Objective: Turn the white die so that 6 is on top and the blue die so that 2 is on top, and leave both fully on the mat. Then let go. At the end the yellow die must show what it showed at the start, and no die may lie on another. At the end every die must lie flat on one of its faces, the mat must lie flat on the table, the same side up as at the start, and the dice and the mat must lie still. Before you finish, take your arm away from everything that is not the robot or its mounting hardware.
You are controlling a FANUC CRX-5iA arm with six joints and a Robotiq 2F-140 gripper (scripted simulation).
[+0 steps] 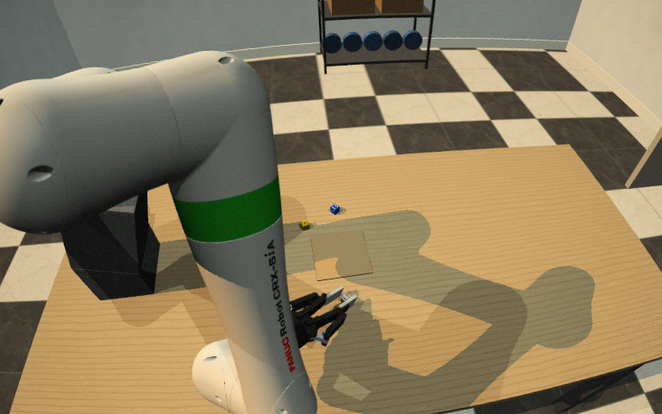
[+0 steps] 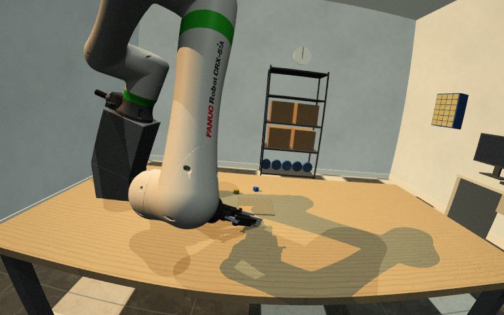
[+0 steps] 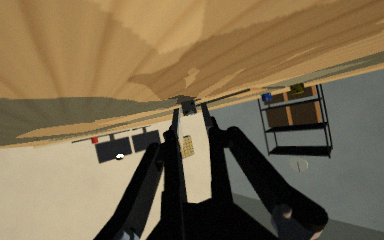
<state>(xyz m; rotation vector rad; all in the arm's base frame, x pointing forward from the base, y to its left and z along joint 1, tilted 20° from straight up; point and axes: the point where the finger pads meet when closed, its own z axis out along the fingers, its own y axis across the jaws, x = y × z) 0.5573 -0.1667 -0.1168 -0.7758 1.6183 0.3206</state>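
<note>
The white die is 20 mm ahead of my hand, 10 mm to the left of it and 20 mm below it. From my hand the other things lie so: blue die (30 mm ahead, 310 mm to the left, 20 mm below); tan mat (20 mm ahead, 150 mm to the left, 30 mm below); yellow die (60 mm behind, 260 mm to the left, 20 mm below).
</note>
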